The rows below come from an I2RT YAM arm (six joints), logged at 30 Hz.
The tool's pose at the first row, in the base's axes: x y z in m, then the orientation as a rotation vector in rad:
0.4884, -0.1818, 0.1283, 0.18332, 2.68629, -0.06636
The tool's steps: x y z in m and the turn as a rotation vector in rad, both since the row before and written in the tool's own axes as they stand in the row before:
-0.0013, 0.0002, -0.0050, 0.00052, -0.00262, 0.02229
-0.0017, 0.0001, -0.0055, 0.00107, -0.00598, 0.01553
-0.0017, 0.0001, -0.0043, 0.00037, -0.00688, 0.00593
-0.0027, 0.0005, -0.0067, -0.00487, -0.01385, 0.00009
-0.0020, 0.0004, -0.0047, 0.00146, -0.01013, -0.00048
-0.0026, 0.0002, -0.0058, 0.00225, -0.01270, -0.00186
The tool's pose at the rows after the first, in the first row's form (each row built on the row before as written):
0.4874, -0.1814, 0.1334, 0.21315, 2.68112, -0.06040
0.4866, -0.1811, 0.1391, 0.23374, 2.67323, -0.05758
0.4862, -0.1809, 0.1437, 0.24115, 2.66561, -0.05692
0.4857, -0.1803, 0.1509, 0.23846, 2.65166, -0.05188
0.4854, -0.1799, 0.1560, 0.23743, 2.64170, -0.05504
0.4850, -0.1796, 0.1623, 0.23463, 2.62939, -0.05995

